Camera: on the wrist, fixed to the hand. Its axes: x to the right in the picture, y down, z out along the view.
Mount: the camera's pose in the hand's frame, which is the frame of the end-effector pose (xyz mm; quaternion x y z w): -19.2 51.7 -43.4 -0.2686 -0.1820 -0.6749 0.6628
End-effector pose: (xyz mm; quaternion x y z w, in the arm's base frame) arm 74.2 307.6 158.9 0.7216 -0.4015 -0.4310 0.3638
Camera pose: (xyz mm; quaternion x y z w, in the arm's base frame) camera 94.3 311.2 226.1 0.5731 0.2704 -0.7703 0.0710
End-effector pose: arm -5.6 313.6 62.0 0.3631 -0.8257 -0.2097 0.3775
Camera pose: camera 13.9 358.5 112.2 0.6583 -0.3146 -0.6816 0.0559
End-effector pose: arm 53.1 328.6 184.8 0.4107 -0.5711 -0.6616 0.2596
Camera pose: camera 93.2 309.7 239.2 -0.4675 -0.0291 0.8419 0.2681
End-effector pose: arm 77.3 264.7 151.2 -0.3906 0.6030 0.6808 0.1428
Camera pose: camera 71.1 217.5 202.8 -0.5803 -0.0728 0.5879 0.5589
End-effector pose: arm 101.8 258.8 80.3 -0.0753 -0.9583 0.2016 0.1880
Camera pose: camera 139.9 317.0 89.3 0.5830 -0.7743 -0.2369 0.0660
